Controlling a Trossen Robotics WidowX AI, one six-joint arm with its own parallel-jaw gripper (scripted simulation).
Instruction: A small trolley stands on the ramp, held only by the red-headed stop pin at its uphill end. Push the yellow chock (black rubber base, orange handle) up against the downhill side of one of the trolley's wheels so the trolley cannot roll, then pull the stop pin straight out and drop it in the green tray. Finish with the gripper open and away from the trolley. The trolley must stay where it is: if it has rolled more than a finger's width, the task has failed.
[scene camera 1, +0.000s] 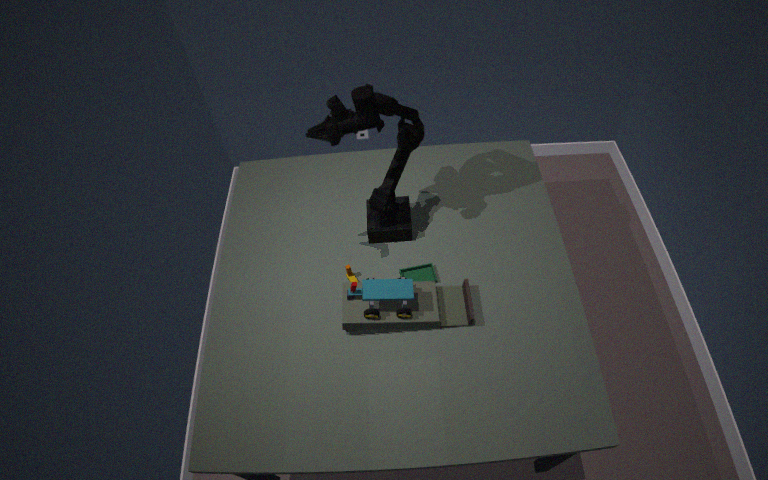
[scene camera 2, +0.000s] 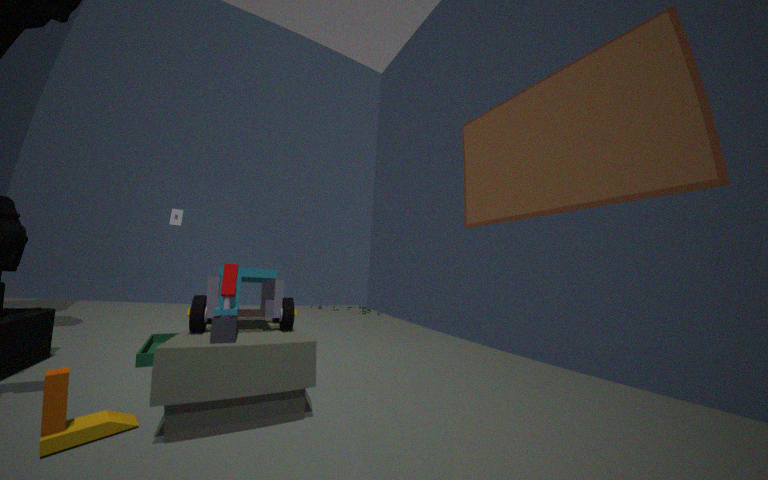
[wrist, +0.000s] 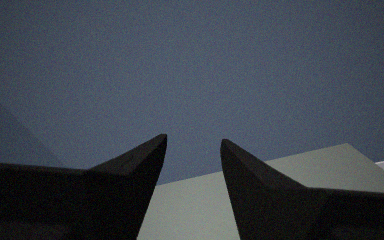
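My gripper (scene camera 1: 306, 133) is visible to me, and so is a blue trolley (scene camera 1: 401, 289). I can see a grey ramp (scene camera 2: 186, 368). The wrist view shows my gripper (wrist: 194, 142) too, but the blue trolley is out of frame in the wrist view.
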